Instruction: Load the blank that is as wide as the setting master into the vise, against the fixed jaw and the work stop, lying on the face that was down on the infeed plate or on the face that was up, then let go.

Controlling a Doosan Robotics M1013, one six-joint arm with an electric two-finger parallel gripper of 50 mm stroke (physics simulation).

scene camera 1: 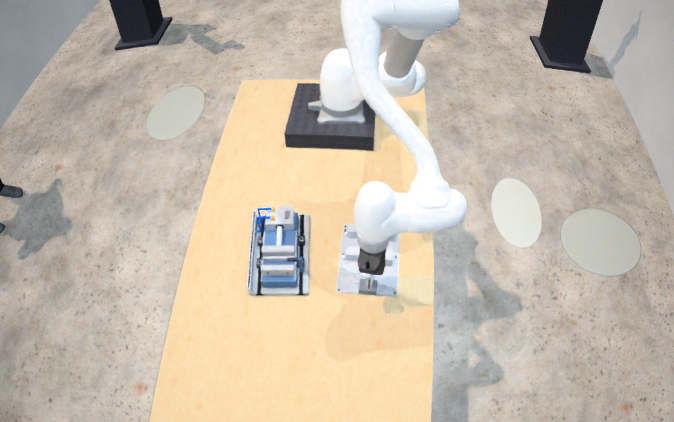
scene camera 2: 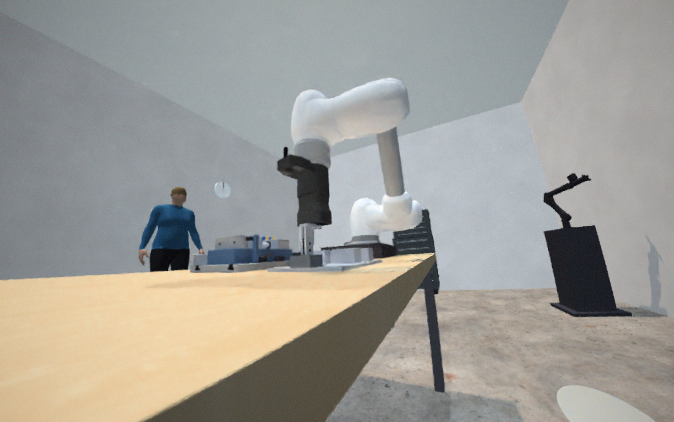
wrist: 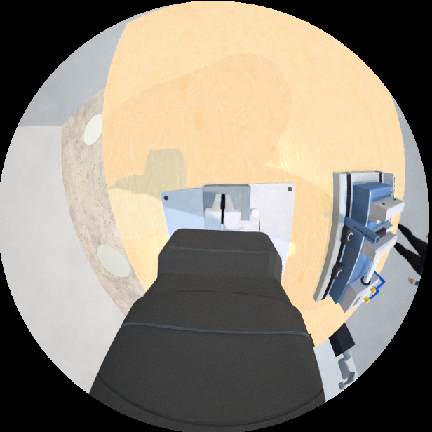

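Seen in the pictures: gripper, fingertip midpoint: (scene camera 1: 369, 285) (scene camera 2: 307, 254); arm's base, origin of the base link: (scene camera 1: 341, 109) (scene camera 2: 365, 246).
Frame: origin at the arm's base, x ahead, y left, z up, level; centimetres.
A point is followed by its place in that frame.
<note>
My gripper (scene camera 1: 370, 281) @[x 75.7, y 10.1, z -3.3 cm] (scene camera 2: 306, 251) @[x 75.7, y 10.1, z -3.3 cm] (wrist: 222, 202) is shut and empty, fingers pointing down, with its tips at or just above the dark grey setting master (scene camera 1: 367, 289) @[x 77.1, y 9.4, z -3.4 cm] (scene camera 2: 305, 261) @[x 77.7, y 10.9, z -4.6 cm] (wrist: 242, 202). That block sits at the front edge of the light infeed plate (scene camera 1: 348, 283) @[x 73.6, y 3.6, z -5.9 cm] (wrist: 275, 207). Pale blanks stand farther back on the plate; one blank (scene camera 1: 351, 252) @[x 64.4, y 4.4, z -2.3 cm] shows left of the arm in scene camera 1, and pale blocks (scene camera 2: 350, 255) @[x 67.1, y 16.4, z -4.0 cm] show in scene camera 2. Their widths cannot be told. The blue vise (scene camera 1: 279, 281) @[x 76.1, y -17.2, z -0.9 cm] (scene camera 2: 230, 256) @[x 76.1, y -13.6, z -2.7 cm] (wrist: 369, 189) shows no blank between its jaws.
The vise stands on a grey base plate (scene camera 1: 306, 287) @[x 75.9, y -9.3, z -4.7 cm] left of the infeed plate in scene camera 1. Blue hoses (scene camera 1: 259, 220) are at its rear. The arm's black pedestal (scene camera 1: 330, 140) @[x 15.4, y -3.9, z -2.0 cm] stands behind on the wooden table (scene camera 1: 280, 360) @[x 100.4, y -16.0, z -6.7 cm]. A person (scene camera 2: 173, 227) stands beyond the table.
</note>
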